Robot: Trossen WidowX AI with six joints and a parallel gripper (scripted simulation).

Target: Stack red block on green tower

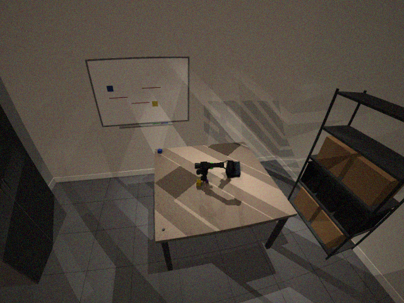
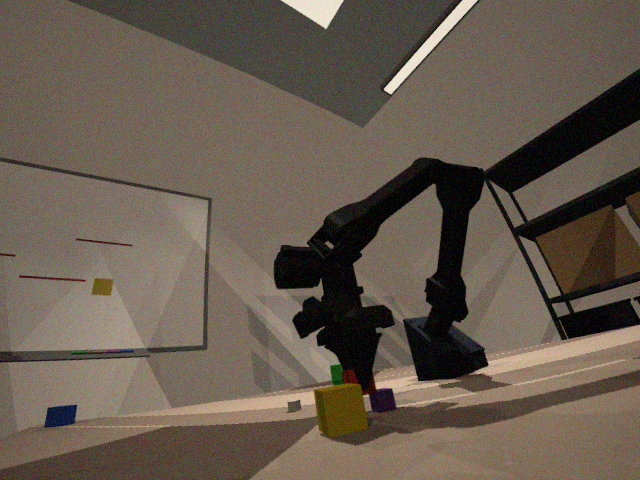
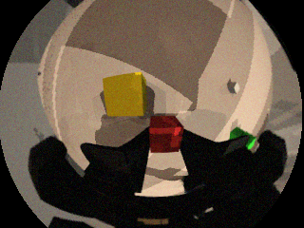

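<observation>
My gripper tip is now 3 cm past the purple block, 1 cm to the right of it and 2 cm above it. From my gripper tip the other things lie so: red block: 1 cm above; then blue block: 44 cm ahead, 63 cm to the right, 1 cm below; then yellow block: 6 cm ahead, 3 cm to the left, 1 cm below.
</observation>
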